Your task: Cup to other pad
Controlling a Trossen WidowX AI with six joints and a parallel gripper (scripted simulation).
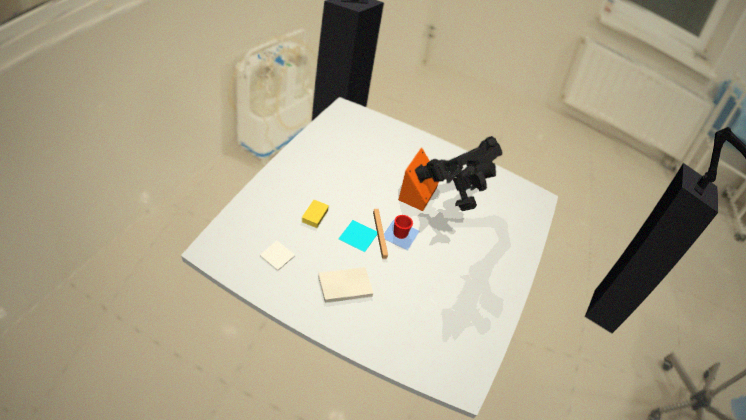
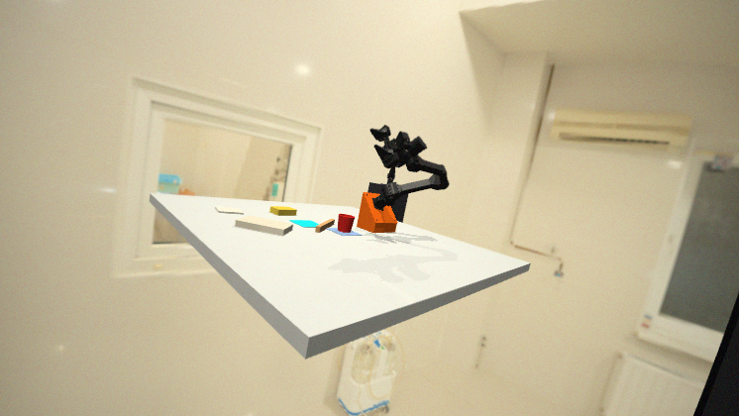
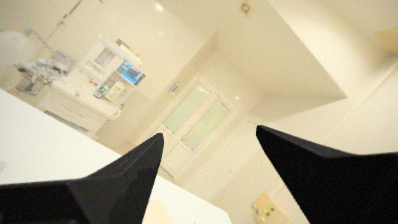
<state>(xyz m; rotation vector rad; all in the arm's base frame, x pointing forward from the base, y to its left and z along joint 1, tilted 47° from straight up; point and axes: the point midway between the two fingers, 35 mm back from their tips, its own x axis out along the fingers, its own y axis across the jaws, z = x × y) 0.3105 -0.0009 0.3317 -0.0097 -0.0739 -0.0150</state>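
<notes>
The red cup is 7 cm behind my gripper tip, 17 cm to the right of it and 37 cm below it. From my gripper tip the other things lie so: wooden stick: 1 cm behind, 23 cm to the right, 41 cm below; then red marble: 9 cm behind, 16 cm to the right, 39 cm below; then blue marble: 8 cm behind, 16 cm to the right, 39 cm below.
</notes>
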